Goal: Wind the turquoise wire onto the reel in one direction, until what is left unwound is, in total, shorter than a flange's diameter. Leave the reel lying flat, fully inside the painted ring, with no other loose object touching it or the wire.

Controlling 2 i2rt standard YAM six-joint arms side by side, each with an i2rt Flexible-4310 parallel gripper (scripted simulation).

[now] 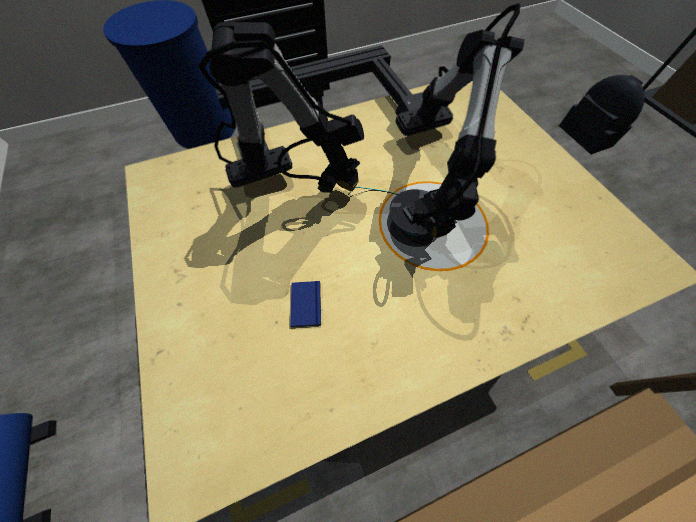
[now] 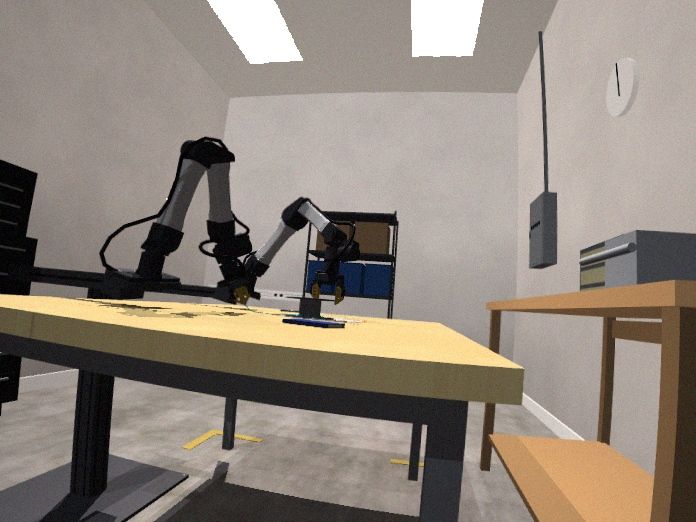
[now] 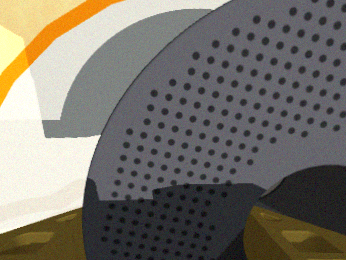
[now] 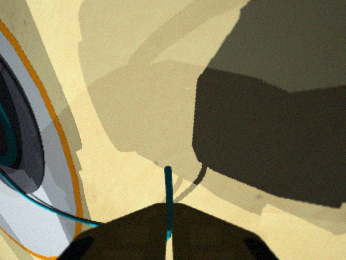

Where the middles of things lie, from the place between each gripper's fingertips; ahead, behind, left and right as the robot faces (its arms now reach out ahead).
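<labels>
There is the blue notebook (image 1: 305, 296), 7 cm ahead of my left hand, 41 cm to the right of it and 6 cm below it. Then I consider the dark grey reel (image 1: 402, 200): my left gripper is 3 cm above it, 1 cm to the left of it and 5 cm past it.
From my right hand (image 1: 352, 190), the blue notebook is 26 cm to the right, 31 cm ahead and 3 cm below. That same right hand is 14 cm to the right of the dark grey reel and 18 cm short of it.
</labels>
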